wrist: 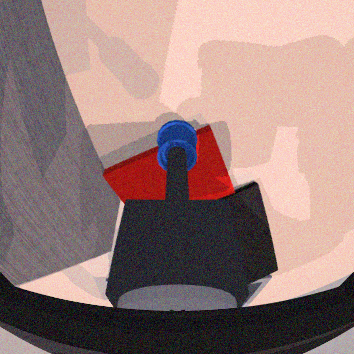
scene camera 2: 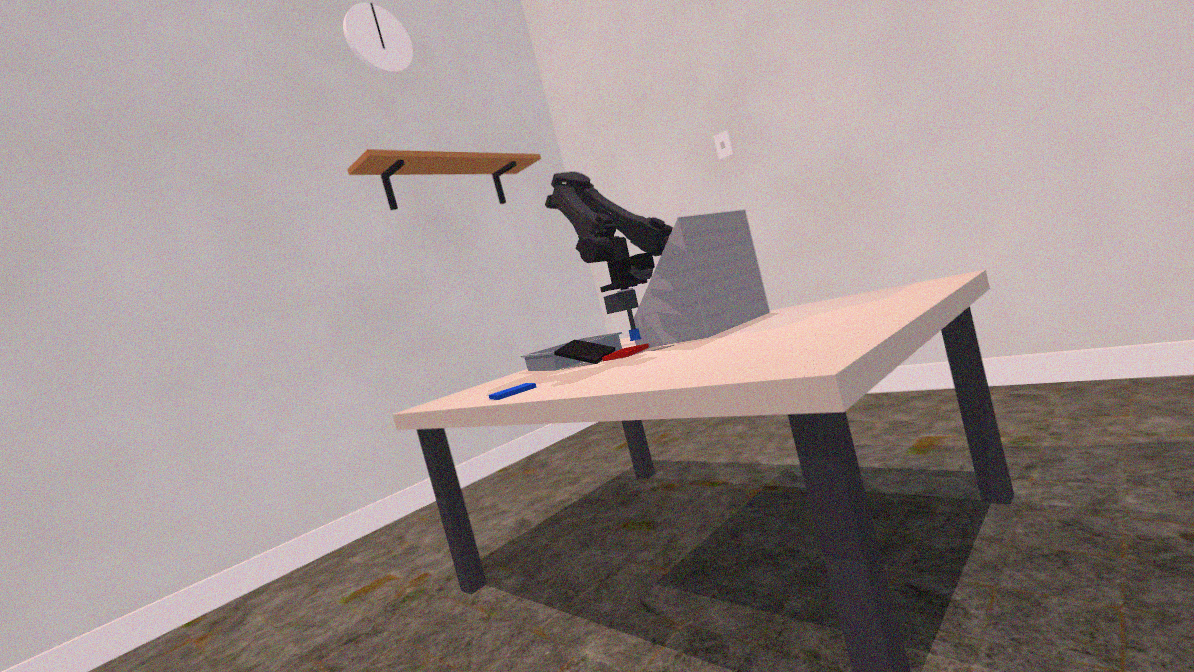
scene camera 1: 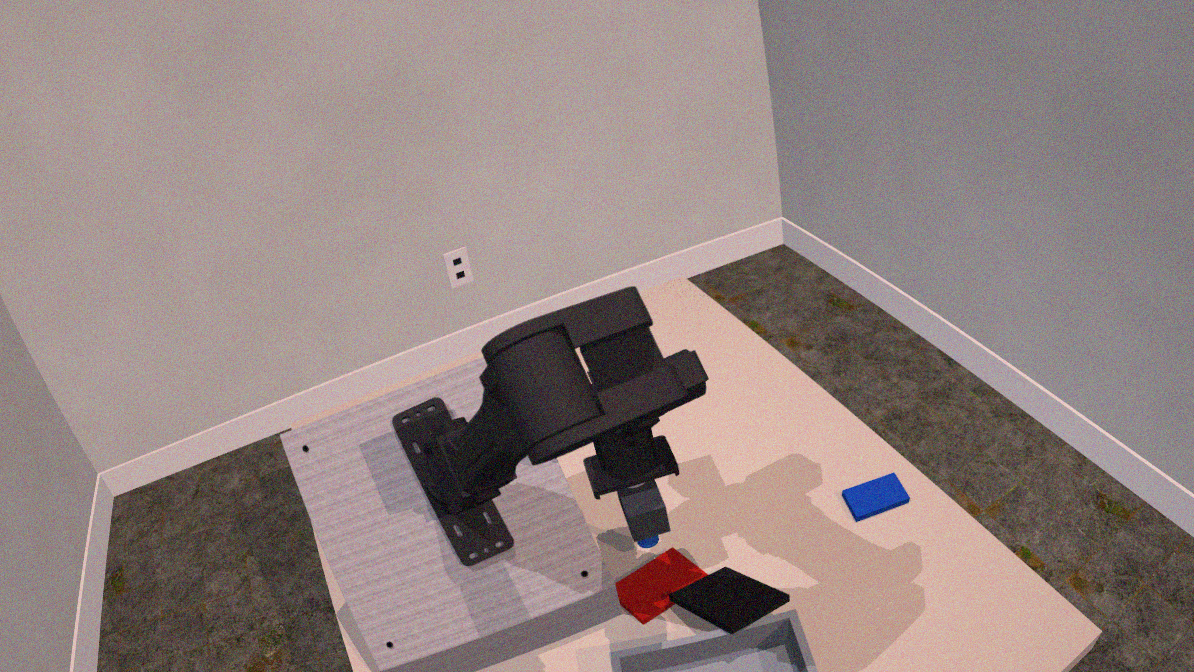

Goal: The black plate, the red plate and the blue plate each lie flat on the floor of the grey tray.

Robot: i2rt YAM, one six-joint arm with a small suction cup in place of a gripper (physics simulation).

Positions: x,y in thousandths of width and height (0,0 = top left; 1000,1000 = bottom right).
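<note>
Scene camera 1 gives me my suction cup (scene camera 1: 545,807), which carries nothing and is 70 mm from the middle of a red plate (scene camera 1: 540,883). A blue plate (scene camera 1: 739,736) rests on the table, and I also see a black plate (scene camera 1: 612,894) and a grey tray (scene camera 1: 655,946). In scene camera 2 I find the black plate (scene camera 2: 494,525) again, as well as the grey tray (scene camera 2: 456,536). The wrist view shows me the red plate (wrist: 391,501), but the blue plate is out of frame in the wrist view.
</note>
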